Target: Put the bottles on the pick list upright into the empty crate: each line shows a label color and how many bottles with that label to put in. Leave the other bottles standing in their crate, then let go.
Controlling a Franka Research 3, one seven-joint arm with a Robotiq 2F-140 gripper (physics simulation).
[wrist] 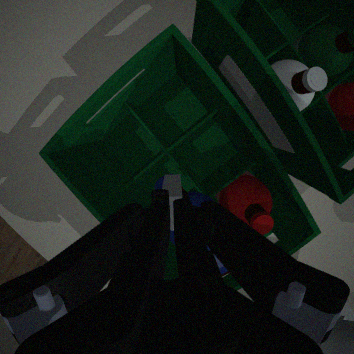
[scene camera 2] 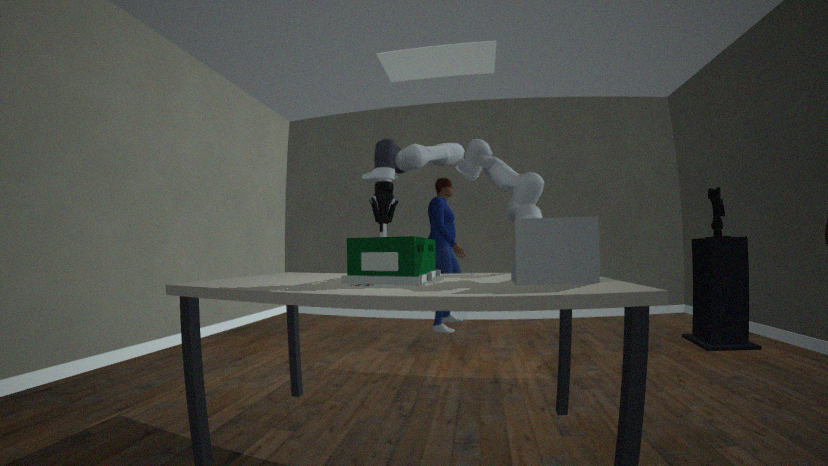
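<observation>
My gripper [scene camera 2: 383, 231] [wrist: 172, 186] is shut and empty; its narrow pale fingertips point down over the green crate [scene camera 2: 355, 248] [wrist: 75, 144]. Right beneath the fingers in the wrist view is a blue bottle [wrist: 201, 199] in that crate. The fingers hide most of it, so its tilt and whether the fingertips touch it cannot be told. A red bottle [wrist: 244, 194] with a red cap stands beside it in a corner compartment; other compartments are empty. A second green crate [wrist: 300, 155] holds a white-capped pale bottle [wrist: 287, 71], a green bottle [wrist: 320, 50] and a red bottle [wrist: 344, 106].
The crates stand close together on the pale table [scene camera 2: 231, 284]. A large grey box [scene camera 2: 556, 250] stands at the table's right, in front of the arm's base. A person in blue [scene camera 2: 442, 222] is behind the table. A black pedestal [scene camera 2: 720, 289] stands at the far right.
</observation>
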